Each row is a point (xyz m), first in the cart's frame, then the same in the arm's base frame.
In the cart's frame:
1: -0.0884 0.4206 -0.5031
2: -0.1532 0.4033 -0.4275
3: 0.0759 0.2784 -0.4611
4: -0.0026 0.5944 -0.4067
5: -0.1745 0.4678 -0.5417
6: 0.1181 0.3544 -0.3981
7: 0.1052 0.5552 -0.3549
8: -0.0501 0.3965 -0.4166
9: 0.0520 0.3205 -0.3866
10: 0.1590 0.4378 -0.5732
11: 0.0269 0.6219 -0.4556
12: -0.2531 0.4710 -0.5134
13: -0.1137 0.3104 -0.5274
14: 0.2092 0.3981 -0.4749
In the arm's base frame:
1: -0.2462 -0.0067 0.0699
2: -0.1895 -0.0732 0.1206
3: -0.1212 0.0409 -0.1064
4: -0.1855 0.1593 0.1949
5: -0.3189 -0.0467 0.1351
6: -0.0743 0.1161 -0.0459
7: -0.0972 0.2209 0.1297
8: -0.1494 0.0056 0.0661
9: -0.0718 0.0422 -0.0326
10: -0.2481 0.2073 -0.0737
11: -0.2304 0.2019 0.1809
12: -0.3153 -0.1099 0.1896
13: -0.2430 -0.0903 -0.0099
14: -0.1327 0.2195 -0.0908

